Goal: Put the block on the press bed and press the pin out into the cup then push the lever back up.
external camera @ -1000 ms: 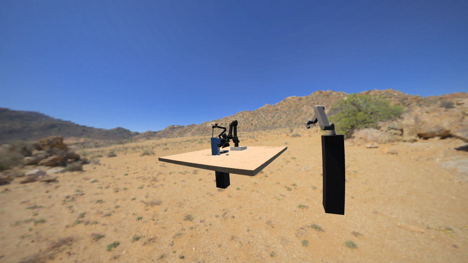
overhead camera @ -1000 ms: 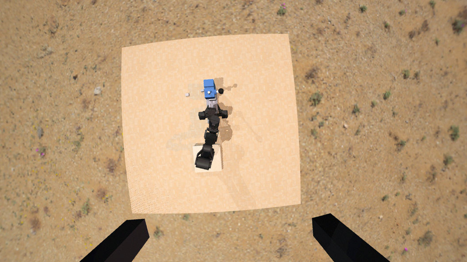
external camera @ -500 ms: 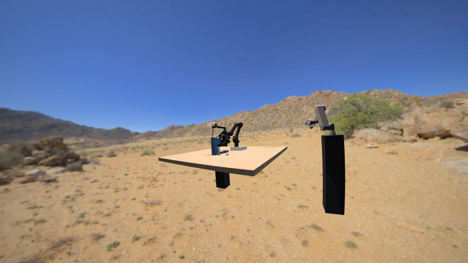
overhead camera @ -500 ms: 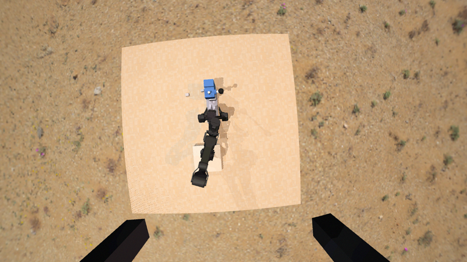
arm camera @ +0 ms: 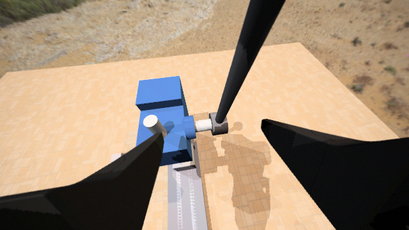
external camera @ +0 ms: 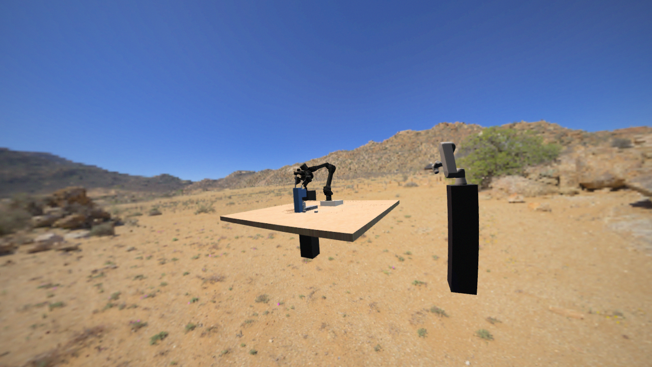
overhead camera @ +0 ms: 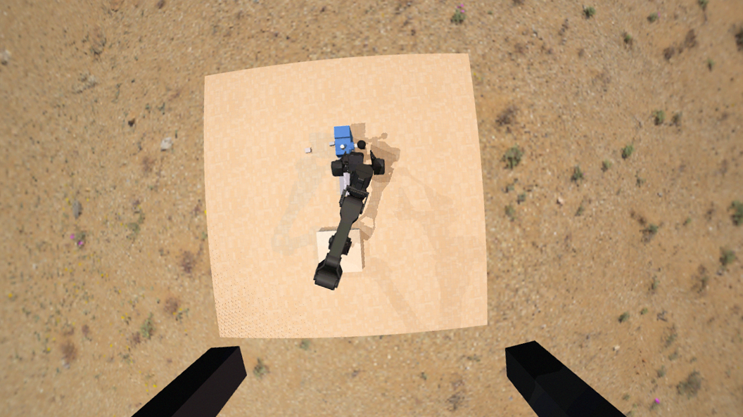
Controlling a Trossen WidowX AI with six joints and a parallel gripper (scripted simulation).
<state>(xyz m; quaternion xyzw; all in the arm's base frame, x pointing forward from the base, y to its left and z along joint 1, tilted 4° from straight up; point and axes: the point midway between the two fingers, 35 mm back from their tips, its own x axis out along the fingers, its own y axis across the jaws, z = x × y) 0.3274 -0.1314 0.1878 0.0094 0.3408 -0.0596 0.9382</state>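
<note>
The lever lies 20 mm ahead of my gripper tip, 10 mm to the right of it and 30 mm above it. Round my gripper tip: punch ram 30 mm ahead, 60 mm to the left, 90 mm below.
</note>
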